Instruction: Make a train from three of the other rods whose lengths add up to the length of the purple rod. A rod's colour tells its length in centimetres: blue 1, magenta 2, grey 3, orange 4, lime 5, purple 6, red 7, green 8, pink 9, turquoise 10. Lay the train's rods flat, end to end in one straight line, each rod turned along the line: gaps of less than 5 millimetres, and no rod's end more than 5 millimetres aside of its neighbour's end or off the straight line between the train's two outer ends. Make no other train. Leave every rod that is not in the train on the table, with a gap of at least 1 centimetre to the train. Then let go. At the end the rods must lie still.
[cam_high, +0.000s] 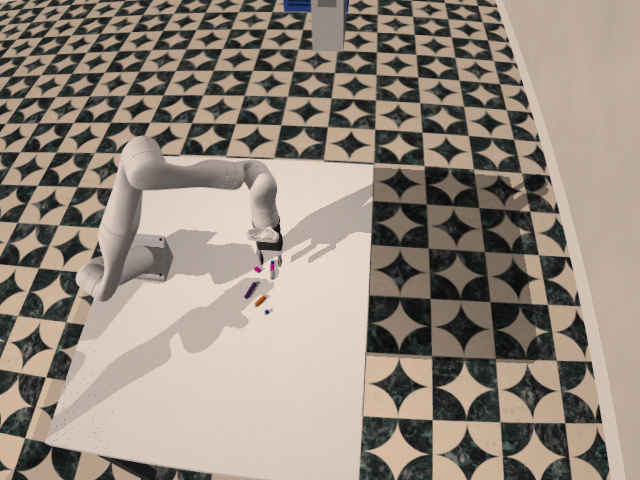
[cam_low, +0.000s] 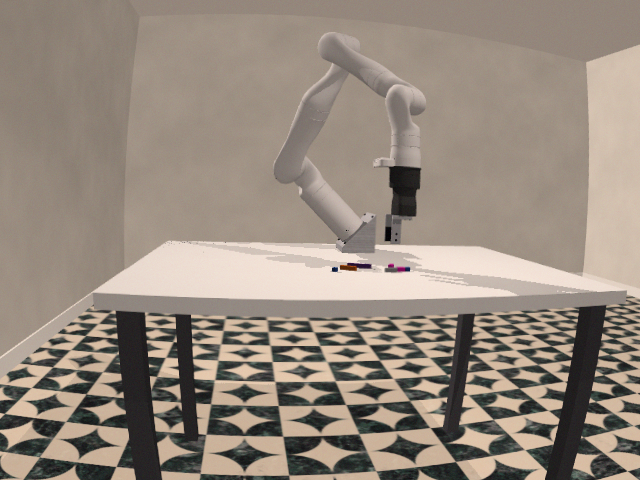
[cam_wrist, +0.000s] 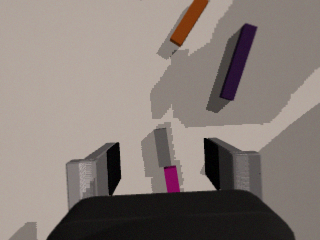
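Right now the grey rod is 8 cm below my hand. Also, from my hand: purple rod (6 cm behind, 7 cm to the right, 8 cm below); then orange rod (1 cm behind, 10 cm to the right, 8 cm below).
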